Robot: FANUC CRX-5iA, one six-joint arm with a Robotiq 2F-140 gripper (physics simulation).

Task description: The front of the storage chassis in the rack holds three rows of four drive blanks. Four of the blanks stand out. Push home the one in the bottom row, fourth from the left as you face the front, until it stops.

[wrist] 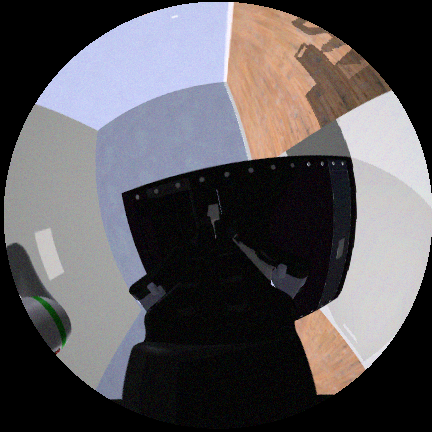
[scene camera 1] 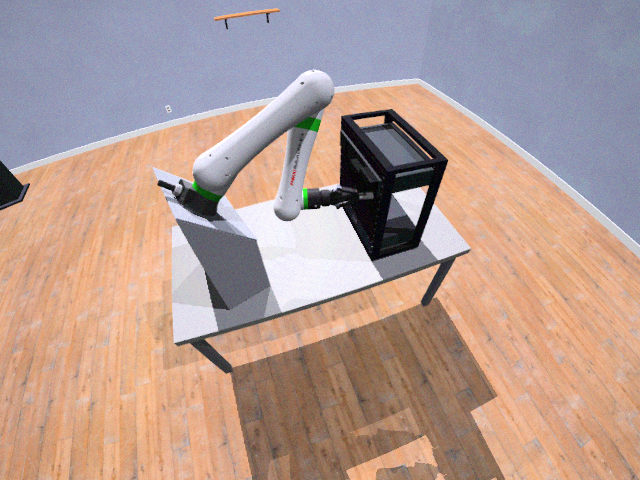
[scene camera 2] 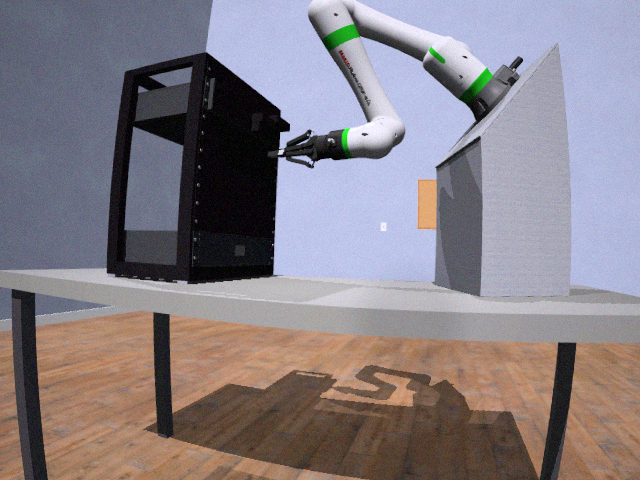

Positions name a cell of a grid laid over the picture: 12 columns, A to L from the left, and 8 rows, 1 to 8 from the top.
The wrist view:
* my gripper: F4
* black rack: I4
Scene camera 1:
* my gripper: H4
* black rack: H3
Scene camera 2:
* my gripper: F3
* black rack: E4
